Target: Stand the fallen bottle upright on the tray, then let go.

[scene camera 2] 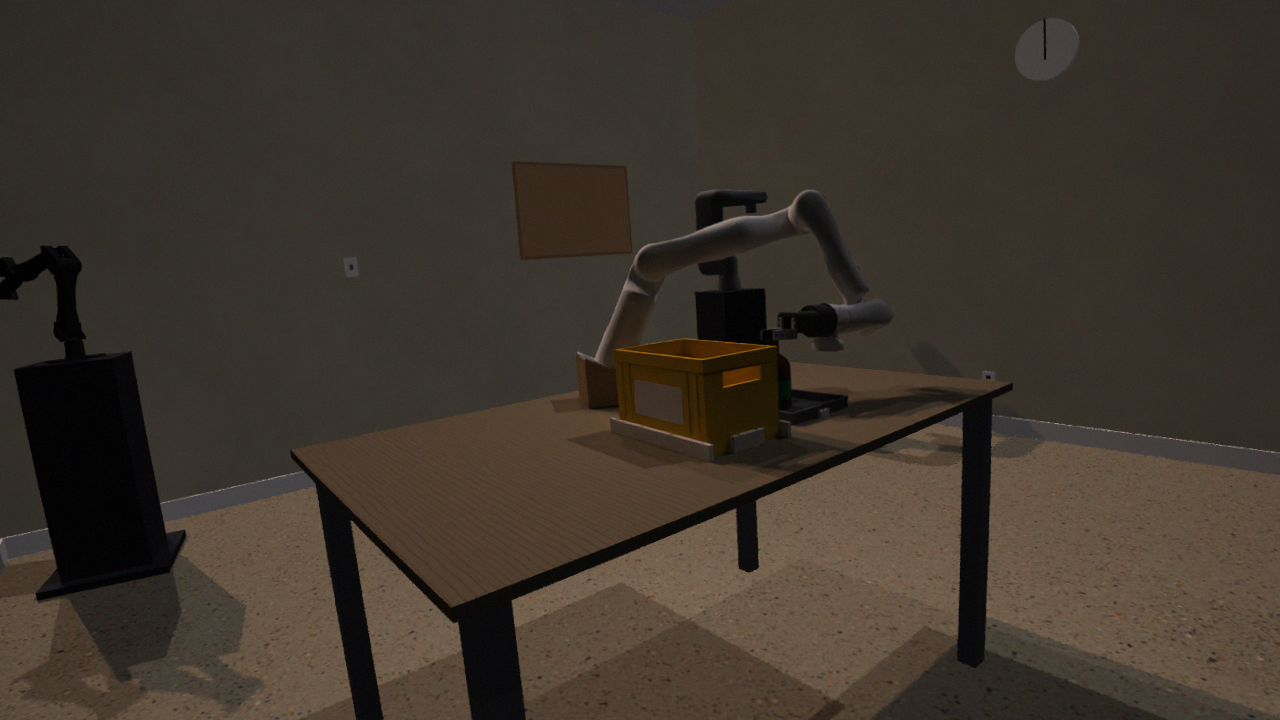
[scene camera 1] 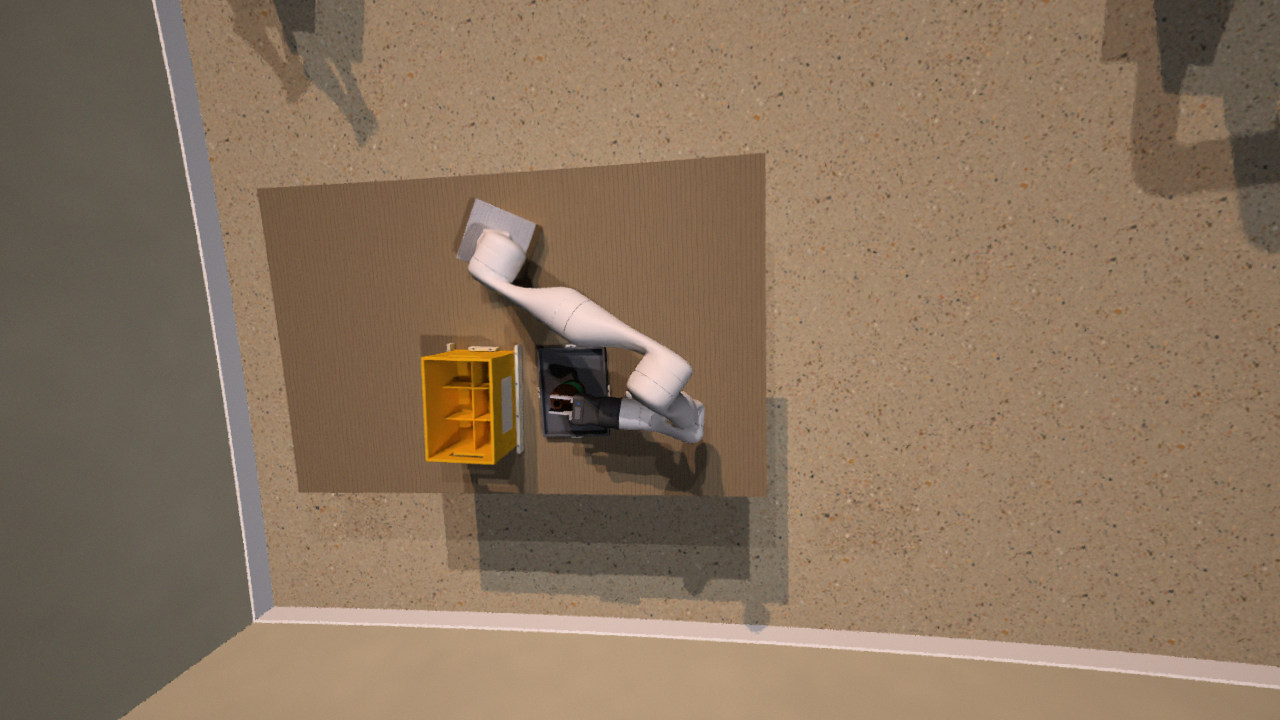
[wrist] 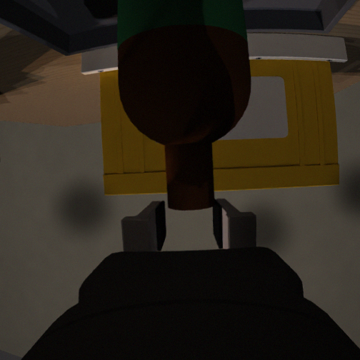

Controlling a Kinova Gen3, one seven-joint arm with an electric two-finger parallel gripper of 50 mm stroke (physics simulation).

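Places are measured from the arm's base along level axes (x ahead, y left, z up), in millimetres.
Pixels of known places: gripper, between the fingertips: (scene camera 2: 767, 335) (scene camera 1: 550, 403); arm's base, origin of its link: (scene camera 2: 611, 366).
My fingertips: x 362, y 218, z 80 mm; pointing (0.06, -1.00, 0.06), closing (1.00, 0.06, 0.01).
Ahead of a thing's pixels: the offset from my fingertips to its middle.
A brown bottle with a green band @(1 mm ahead, 14 mm left, 87 mm down) (scene camera 1: 563, 391) (scene camera 2: 784, 367) (wrist: 182, 85) stands upright on the dark tray @(3 mm back, 19 mm left, 157 mm down) (scene camera 1: 590, 360) (scene camera 2: 819, 404) (wrist: 287, 20). In the wrist view the picture is upside down, and the bottle's neck points down toward my fingers. My gripper (scene camera 1: 561, 405) (scene camera 2: 785, 329) (wrist: 188, 217) is open and level, at the height of the bottle's mouth. The mouth end lies at the fingertips, with a gap to each finger, and is not gripped. The bottle's base does not show in the wrist view.
A yellow compartment crate @(60 mm ahead, 235 mm right, 82 mm down) (scene camera 1: 433, 407) (scene camera 2: 733, 411) (wrist: 312, 115) stands beside the tray, beyond the bottle from my gripper. Pale guide strips (scene camera 1: 519, 402) (scene camera 2: 662, 437) (wrist: 300, 47) edge the crate. A dark patch in the tray shows in the wrist view; I cannot tell what it is.
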